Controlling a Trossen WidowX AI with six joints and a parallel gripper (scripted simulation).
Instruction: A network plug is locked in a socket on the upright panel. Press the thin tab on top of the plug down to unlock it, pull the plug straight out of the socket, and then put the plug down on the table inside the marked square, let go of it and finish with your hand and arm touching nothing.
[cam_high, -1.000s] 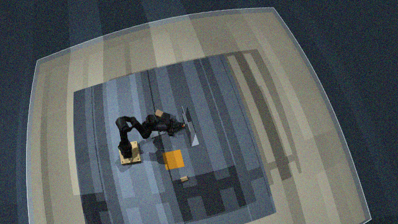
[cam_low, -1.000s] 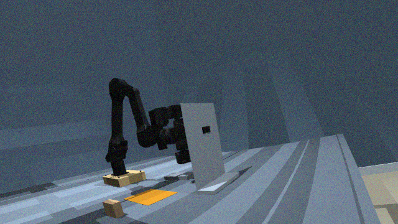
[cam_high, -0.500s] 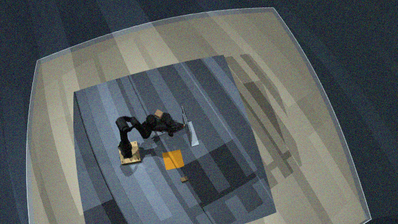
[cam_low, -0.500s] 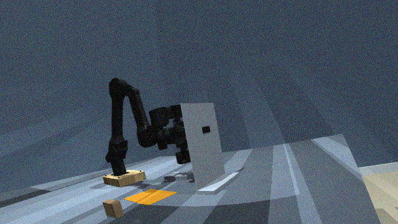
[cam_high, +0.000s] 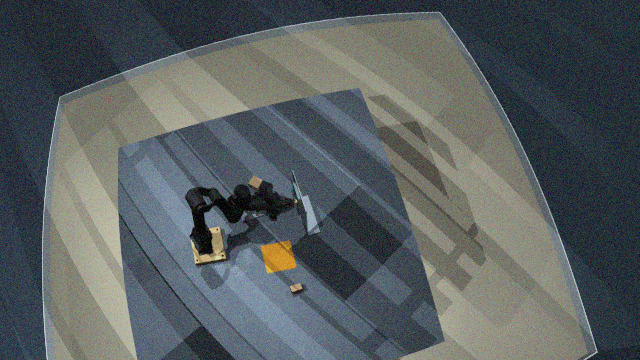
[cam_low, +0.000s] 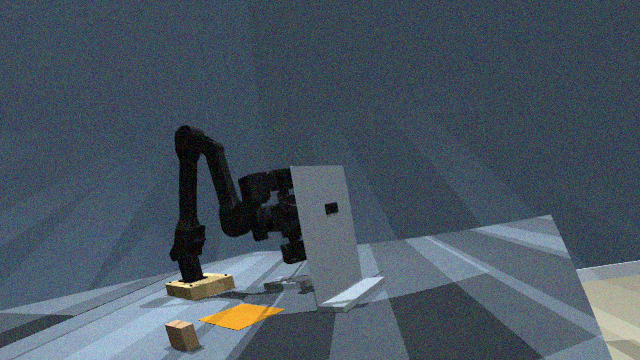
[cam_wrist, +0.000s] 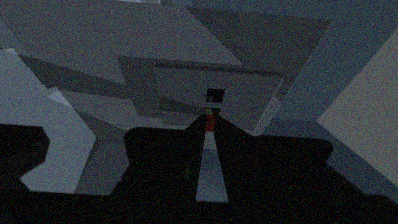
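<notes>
My gripper tip is 60 mm above the grey panel, 30 mm short of it and 10 mm to the right of it.
</notes>
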